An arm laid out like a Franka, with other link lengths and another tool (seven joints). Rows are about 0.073 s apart.
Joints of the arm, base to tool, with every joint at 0 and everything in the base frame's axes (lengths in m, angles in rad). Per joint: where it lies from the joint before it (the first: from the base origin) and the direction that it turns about. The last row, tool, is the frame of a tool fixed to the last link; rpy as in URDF.
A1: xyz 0 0 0.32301 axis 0 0 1
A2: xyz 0 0 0 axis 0 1 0
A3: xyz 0 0 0.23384 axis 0 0 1
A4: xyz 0.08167 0 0 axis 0 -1 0
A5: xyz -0.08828 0 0.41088 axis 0 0 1
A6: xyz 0 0 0 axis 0 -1 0
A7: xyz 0.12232 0 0 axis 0 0 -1
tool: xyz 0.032 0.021 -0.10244 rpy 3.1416 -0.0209 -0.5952
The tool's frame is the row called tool.
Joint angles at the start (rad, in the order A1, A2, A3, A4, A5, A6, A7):
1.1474 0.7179 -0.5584 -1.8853 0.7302 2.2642 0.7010
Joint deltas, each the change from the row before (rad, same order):
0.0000 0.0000 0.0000 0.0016 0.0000 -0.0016 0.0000
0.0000 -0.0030 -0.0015 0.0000 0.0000 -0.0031 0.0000
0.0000 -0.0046 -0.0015 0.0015 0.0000 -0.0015 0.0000
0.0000 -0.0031 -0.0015 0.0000 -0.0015 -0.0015 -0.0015
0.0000 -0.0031 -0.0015 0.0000 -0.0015 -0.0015 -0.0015
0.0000 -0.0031 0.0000 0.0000 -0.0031 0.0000 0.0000
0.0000 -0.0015 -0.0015 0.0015 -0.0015 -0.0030 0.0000
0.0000 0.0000 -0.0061 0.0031 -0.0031 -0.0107 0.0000
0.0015 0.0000 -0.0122 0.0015 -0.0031 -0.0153 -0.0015
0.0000 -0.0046 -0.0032 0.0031 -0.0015 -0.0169 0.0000
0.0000 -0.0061 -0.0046 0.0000 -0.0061 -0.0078 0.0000
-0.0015 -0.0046 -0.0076 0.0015 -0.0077 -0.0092 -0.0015
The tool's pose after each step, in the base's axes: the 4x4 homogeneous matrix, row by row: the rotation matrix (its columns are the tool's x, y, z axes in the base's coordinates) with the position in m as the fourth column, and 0 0 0 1 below. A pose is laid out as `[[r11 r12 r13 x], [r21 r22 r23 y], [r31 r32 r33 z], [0 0 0 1]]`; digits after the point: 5 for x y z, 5 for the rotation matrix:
[[0.39219 -0.90118 -0.18459 0.56108], [-0.91090 -0.40843 0.05864 0.32394], [-0.12824 0.14514 -0.98106 0.05878], [0 0 0 1]]
[[0.39133 -0.90137 -0.18545 0.56161], [-0.91097 -0.40798 0.06069 0.32391], [-0.13036 0.14519 -0.98078 0.06030], [0 0 0 1]]
[[0.39123 -0.90190 -0.18309 0.56285], [-0.91055 -0.40822 0.06519 0.32485], [-0.13354 0.14120 -0.98093 0.06350], [0 0 0 1]]
[[0.39286 -0.90138 -0.18215 0.56358], [-0.90970 -0.40991 0.06644 0.32492], [-0.13455 0.13960 -0.98102 0.06531], [0 0 0 1]]
[[0.39448 -0.90086 -0.18122 0.56431], [-0.90885 -0.41159 0.06768 0.32499], [-0.13556 0.13800 -0.98111 0.06712], [0 0 0 1]]
[[0.39685 -0.90014 -0.17961 0.56464], [-0.90781 -0.41382 0.06810 0.32578], [-0.13562 0.13603 -0.98138 0.06878], [0 0 0 1]]
[[0.39759 -0.89978 -0.17978 0.56534], [-0.90741 -0.41464 0.06846 0.32598], [-0.13615 0.13592 -0.98132 0.07015], [0 0 0 1]]
[[0.39696 -0.89923 -0.18389 0.56707], [-0.90786 -0.41414 0.06538 0.32417], [-0.13495 0.14099 -0.98077 0.07147], [0 0 0 1]]
[[0.39443 -0.89910 -0.18984 0.56972], [-0.90941 -0.41158 0.05982 0.31957], [-0.13192 0.14905 -0.97999 0.07303], [0 0 0 1]]
[[0.39445 -0.89686 -0.20012 0.56991], [-0.90852 -0.41330 0.06151 0.32018], [-0.13788 0.15755 -0.97784 0.07522], [0 0 0 1]]
[[0.39587 -0.89589 -0.20169 0.57129], [-0.90790 -0.41480 0.06052 0.31929], [-0.13788 0.15916 -0.97758 0.07853], [0 0 0 1]]
[[0.39694 -0.89533 -0.20205 0.57429], [-0.90781 -0.41543 0.05745 0.31629], [-0.13537 0.16062 -0.97769 0.08225], [0 0 0 1]]

